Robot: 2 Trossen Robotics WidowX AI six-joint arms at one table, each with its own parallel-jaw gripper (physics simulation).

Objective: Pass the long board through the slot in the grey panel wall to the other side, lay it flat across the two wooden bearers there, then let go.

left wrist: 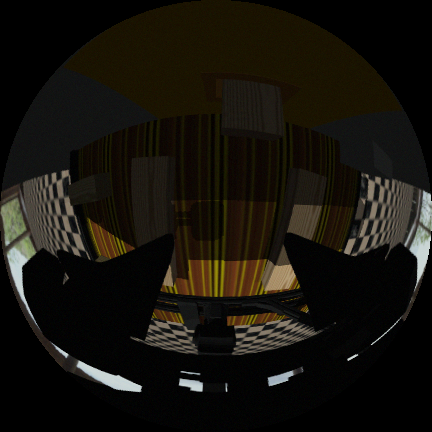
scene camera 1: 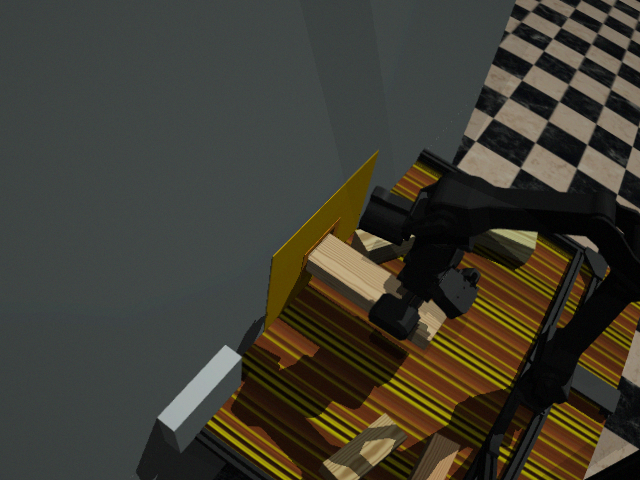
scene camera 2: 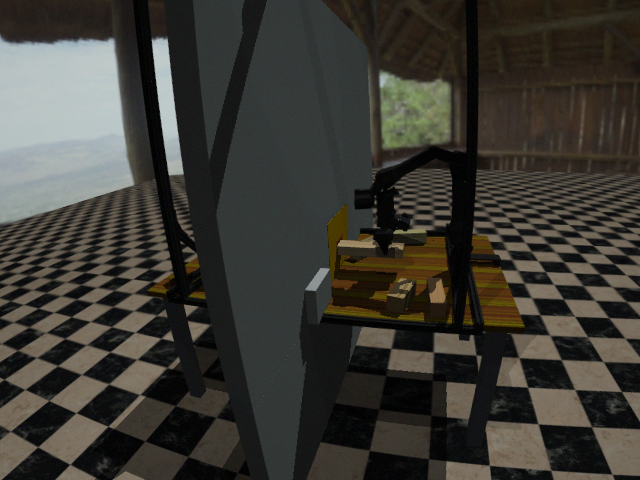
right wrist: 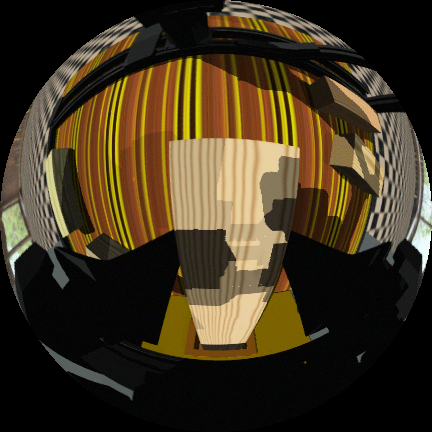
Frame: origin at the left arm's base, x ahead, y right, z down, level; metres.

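Where they show: left gripper, fingertip midpoint: point(left wrist: 230, 239); right gripper, fingertip midpoint: point(scene camera 2: 387, 251) point(right wrist: 230, 232); left arm's base, origin of the base link: point(left wrist: 215, 309); right arm's base, origin of the base link: point(scene camera 1: 535, 392) point(right wrist: 188, 37).
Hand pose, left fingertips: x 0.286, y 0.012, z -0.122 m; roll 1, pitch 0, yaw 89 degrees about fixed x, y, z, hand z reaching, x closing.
Observation:
Each offset is from my left fingertips to the top centre of the thing. "spot": to the spot under its first point.
The long pale board {dy +0.029, dx +0.258, dz +0.044 m} point(scene camera 1: 351, 268) point(scene camera 2: 361, 248) point(right wrist: 230, 180) is roughly level above the table. It runs through the slot of the yellow plate point(scene camera 1: 289, 273) point(scene camera 2: 338, 222) point(left wrist: 200, 40) on the grey panel wall point(scene camera 1: 155, 155) point(scene camera 2: 289, 155). My right gripper point(scene camera 1: 408, 299) point(scene camera 2: 383, 245) point(right wrist: 230, 232) is shut on the board near its rear end. In the left wrist view the board's front end {spot: dy +0.024, dx +0.115, dz +0.045 m} point(left wrist: 252, 107) sticks out of the slot. Two wooden bearers {dy -0.122, dx -0.051, dz +0.103 m} point(left wrist: 152, 195) {dy +0.134, dx -0.066, dz +0.103 m} point(left wrist: 307, 200) lie there on the striped table, apart. My left gripper point(left wrist: 230, 239) is open above them, not touching the board.
On the right arm's side lie several wooden blocks {dy -0.127, dx +0.269, dz +0.091 m} point(scene camera 1: 382, 245) {dy -0.279, dx +0.418, dz +0.094 m} point(scene camera 1: 511, 245) {dy +0.246, dx +0.439, dz +0.094 m} point(scene camera 1: 364, 449) {spot: dy +0.199, dx +0.533, dz +0.097 m} point(scene camera 1: 436, 459). A light grey block {spot: dy +0.330, dx +0.213, dz +0.041 m} point(scene camera 1: 201, 387) point(scene camera 2: 317, 294) juts from the wall. Another wooden block {dy -0.298, dx +0.034, dz +0.094 m} point(left wrist: 90, 189) lies near the table edge on the bearers' side.

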